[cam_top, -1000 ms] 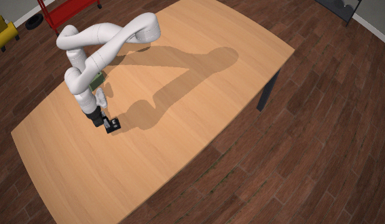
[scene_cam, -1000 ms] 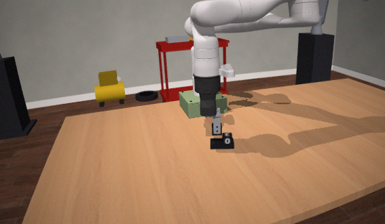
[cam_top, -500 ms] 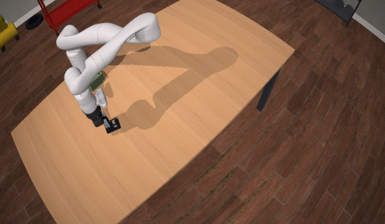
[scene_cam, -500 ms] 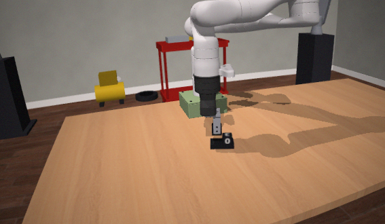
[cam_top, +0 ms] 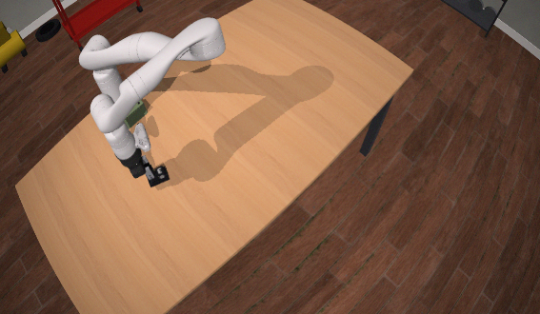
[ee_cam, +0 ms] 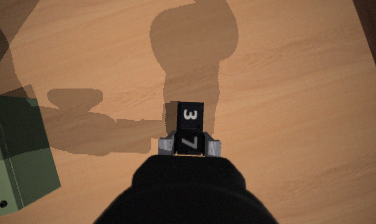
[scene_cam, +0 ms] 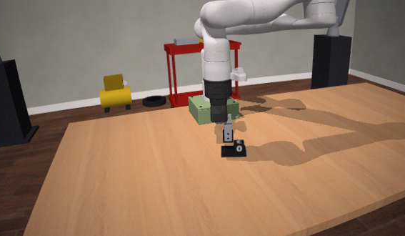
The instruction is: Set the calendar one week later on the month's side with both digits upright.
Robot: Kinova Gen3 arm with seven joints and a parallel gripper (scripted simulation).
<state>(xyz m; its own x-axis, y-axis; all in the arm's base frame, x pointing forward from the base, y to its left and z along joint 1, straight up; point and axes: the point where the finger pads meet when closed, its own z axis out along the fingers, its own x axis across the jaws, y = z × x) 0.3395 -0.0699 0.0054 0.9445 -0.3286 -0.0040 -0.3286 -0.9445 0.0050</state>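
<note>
The black calendar tray is 2 cm to the left of my hand and 6 cm below it.
</note>
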